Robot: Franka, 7 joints.
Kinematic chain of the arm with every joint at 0, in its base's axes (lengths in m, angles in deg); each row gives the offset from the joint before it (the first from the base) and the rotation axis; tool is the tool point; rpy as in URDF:
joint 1: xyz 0 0 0.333 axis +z
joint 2: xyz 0 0 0 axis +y
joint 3: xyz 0 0 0.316 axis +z
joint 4: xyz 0.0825 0 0 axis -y
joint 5: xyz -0.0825 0 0.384 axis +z
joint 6: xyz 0 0 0 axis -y
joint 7: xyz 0.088 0 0 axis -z
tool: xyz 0 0 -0.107 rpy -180 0 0
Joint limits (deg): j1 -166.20..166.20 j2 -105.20..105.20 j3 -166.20..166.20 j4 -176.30..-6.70 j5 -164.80..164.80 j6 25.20..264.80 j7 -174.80..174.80
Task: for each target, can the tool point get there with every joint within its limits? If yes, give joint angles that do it. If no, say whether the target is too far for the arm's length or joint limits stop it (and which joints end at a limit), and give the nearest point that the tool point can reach.
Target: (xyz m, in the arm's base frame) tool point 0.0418 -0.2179 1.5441
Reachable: no: too far | nearest point 0.0291 -0.1518 1.1768 | short by 0.373 m
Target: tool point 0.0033 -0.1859 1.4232
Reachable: no: too far | nearest point 0.0026 -0.1442 1.1787 | short by 0.248 m
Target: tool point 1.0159 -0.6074 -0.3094
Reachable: no: too far | nearest point 0.6472 -0.3869 -0.0762 | short by 0.489 m
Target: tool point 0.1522 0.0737 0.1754
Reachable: yes | joints 2.13 30.52 41.33 -158.50 139.47 227.20 -5.53
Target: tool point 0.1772 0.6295 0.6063
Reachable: yes | joints -90.38 -55.56 88.26 -25.88 -91.58 240.36 -120.86
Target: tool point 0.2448 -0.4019 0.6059
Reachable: yes | joints 20.52 22.64 -99.46 -87.68 22.43 47.14 -56.95
